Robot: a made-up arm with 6 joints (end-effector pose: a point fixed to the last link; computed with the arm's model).
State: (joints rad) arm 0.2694 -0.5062 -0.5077 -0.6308 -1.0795 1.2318
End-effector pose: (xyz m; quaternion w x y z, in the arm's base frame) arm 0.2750 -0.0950 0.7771 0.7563 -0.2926 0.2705 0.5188
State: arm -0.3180 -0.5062 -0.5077 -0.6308 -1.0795 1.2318
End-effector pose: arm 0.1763 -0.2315 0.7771 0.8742 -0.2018 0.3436 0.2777
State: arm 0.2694 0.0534 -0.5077 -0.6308 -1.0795 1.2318
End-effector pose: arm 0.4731 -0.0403 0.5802 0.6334 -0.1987 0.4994 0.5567
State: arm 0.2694 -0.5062 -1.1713 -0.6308 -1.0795 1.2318
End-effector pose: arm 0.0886 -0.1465 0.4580 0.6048 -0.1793 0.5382 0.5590
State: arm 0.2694 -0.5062 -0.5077 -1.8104 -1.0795 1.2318
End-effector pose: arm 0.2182 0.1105 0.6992 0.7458 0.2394 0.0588 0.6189
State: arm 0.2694 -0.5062 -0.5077 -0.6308 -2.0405 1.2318
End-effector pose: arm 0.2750 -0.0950 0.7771 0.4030 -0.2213 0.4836 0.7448
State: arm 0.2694 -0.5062 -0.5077 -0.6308 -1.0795 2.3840
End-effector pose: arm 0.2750 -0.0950 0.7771 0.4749 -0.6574 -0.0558 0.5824
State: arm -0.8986 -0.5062 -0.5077 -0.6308 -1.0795 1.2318
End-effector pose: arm 0.0204 -0.2902 0.7771 0.9171 -0.0950 0.3870 0.0158
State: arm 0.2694 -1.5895 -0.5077 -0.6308 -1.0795 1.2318
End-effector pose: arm -0.2363 -0.2361 0.7465 0.8226 -0.4048 -0.2153 0.3363
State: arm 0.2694 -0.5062 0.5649 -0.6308 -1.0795 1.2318
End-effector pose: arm 0.0958 -0.1444 1.3321 0.8232 -0.4042 -0.2106 0.3387
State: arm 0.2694 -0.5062 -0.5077 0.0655 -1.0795 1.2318
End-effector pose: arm 0.2855 -0.1323 0.9107 0.6390 -0.5710 0.3560 0.3726
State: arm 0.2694 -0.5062 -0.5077 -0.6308 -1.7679 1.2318
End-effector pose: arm 0.2750 -0.0950 0.7771 0.5165 -0.2476 0.4326 0.6963
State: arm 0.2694 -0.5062 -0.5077 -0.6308 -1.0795 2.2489
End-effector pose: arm 0.2750 -0.0950 0.7771 0.5182 -0.6238 -0.0164 0.5849
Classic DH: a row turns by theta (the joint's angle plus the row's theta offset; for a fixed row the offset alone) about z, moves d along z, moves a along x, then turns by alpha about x. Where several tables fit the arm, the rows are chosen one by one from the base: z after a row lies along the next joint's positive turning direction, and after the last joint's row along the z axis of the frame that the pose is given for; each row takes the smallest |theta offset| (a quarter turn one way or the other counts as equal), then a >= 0, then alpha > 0; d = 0 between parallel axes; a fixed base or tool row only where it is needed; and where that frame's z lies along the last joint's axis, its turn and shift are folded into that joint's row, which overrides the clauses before.
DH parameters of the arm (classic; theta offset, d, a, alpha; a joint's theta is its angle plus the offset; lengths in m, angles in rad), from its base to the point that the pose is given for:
joint 1: 0 0.321 0 -1.5708
joint 2: -1.5708 0 0.66 3.1416
joint 3: 0 0 0 -1.5708
joint 4: 0 -0.56 0 1.5708
joint 5: 0 0.204 0 -1.5708
joint 6: 1.5708 0 0 1.5708
tool (fixed): -1.5708 0 0 0

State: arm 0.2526 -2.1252 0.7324 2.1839 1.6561 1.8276
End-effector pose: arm -1.1384 -0.1726 -0.0297 0.6778 0.2369 -0.1509 0.6795
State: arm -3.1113 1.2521 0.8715 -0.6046 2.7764 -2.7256
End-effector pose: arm -1.1082 0.1343 0.2121 0.8094 -0.4697 -0.3470 -0.0618
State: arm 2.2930 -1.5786 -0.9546 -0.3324 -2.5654 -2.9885
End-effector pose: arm 0.2548 0.0024 0.5890 0.7472 0.0215 0.5993 -0.2865
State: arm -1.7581 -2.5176 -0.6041 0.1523 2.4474 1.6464
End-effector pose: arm -0.0858 0.6300 0.3024 0.7331 0.2041 0.6479 0.0333
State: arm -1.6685 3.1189 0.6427 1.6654 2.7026 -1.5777
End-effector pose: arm 0.0485 0.2969 -0.8443 0.2588 0.7811 -0.5312 0.2019
